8 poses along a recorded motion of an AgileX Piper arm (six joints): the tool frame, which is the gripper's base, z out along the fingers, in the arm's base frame.
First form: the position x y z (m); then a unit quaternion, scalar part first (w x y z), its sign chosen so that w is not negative.
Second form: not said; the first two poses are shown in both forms.
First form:
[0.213, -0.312, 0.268, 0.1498, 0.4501, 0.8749, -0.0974]
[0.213, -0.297, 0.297, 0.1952, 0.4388, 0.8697, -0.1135]
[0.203, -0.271, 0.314, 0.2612, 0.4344, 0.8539, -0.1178]
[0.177, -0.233, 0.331, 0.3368, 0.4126, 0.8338, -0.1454]
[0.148, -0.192, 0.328, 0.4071, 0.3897, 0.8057, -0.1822]
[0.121, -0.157, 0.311, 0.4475, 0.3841, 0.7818, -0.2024]
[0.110, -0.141, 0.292, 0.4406, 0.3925, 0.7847, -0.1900]
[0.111, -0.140, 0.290, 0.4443, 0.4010, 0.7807, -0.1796]
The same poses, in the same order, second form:
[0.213, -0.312, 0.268, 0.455, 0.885, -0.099, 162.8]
[0.213, -0.297, 0.297, 0.447, 0.887, -0.116, 157.5]
[0.203, -0.271, 0.314, 0.450, 0.885, -0.122, 149.7]
[0.177, -0.233, 0.331, 0.438, 0.886, -0.154, 140.6]
[0.148, -0.192, 0.328, 0.427, 0.882, -0.199, 132.0]
[0.121, -0.157, 0.311, 0.430, 0.874, -0.226, 126.8]
[0.110, -0.141, 0.292, 0.437, 0.874, -0.212, 127.7]
[0.111, -0.140, 0.290, 0.448, 0.871, -0.200, 127.2]

